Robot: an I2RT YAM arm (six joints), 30 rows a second.
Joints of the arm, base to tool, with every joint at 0 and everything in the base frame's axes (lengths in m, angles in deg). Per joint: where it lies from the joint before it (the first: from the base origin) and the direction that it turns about. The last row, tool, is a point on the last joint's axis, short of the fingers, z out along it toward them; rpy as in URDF.
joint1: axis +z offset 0 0 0.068
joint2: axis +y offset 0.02 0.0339 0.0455
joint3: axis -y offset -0.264 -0.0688 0
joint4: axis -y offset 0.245 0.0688 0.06
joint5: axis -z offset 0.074 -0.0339 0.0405
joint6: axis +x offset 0.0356 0 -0.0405
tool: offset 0 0 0 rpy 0 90 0
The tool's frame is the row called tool.
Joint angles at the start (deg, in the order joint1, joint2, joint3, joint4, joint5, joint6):
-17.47, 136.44, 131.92, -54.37, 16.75, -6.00
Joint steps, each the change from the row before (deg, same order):
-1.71, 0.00, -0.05, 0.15, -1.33, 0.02
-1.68, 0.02, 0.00, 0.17, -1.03, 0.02
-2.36, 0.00, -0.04, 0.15, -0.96, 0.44
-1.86, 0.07, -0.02, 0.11, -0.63, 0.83
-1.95, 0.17, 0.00, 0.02, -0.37, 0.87
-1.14, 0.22, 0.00, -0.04, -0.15, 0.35
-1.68, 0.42, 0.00, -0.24, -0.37, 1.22
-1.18, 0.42, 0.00, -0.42, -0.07, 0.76
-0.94, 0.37, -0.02, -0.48, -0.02, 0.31
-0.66, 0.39, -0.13, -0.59, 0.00, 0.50
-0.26, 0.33, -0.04, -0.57, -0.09, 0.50
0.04, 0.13, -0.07, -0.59, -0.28, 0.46
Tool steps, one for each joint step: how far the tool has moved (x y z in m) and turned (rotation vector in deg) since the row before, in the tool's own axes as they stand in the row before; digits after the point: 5 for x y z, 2 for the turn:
0.00179, -0.01383, 0.00437, -0.47, 0.26, 1.45
0.00160, -0.01389, 0.00395, -0.18, 0.21, 1.45
0.00261, -0.01992, 0.00505, 0.23, 0.40, 2.42
0.00202, -0.01573, 0.00429, 0.31, 0.37, 2.38
0.00225, -0.01656, 0.00504, 0.61, 0.56, 2.46
0.00151, -0.00952, 0.00393, 0.41, 0.49, 1.25
0.00278, -0.01377, 0.00652, 0.44, 0.97, 2.49
0.00250, -0.00961, 0.00559, 0.49, 1.05, 1.59
0.00229, -0.00762, 0.00483, 0.41, 1.03, 0.94
0.00275, -0.00501, 0.00495, 0.29, 1.21, 0.84
0.00206, -0.00161, 0.00339, 0.02, 0.97, 0.53
0.00165, 0.00082, 0.00130, -0.30, 0.77, 0.27

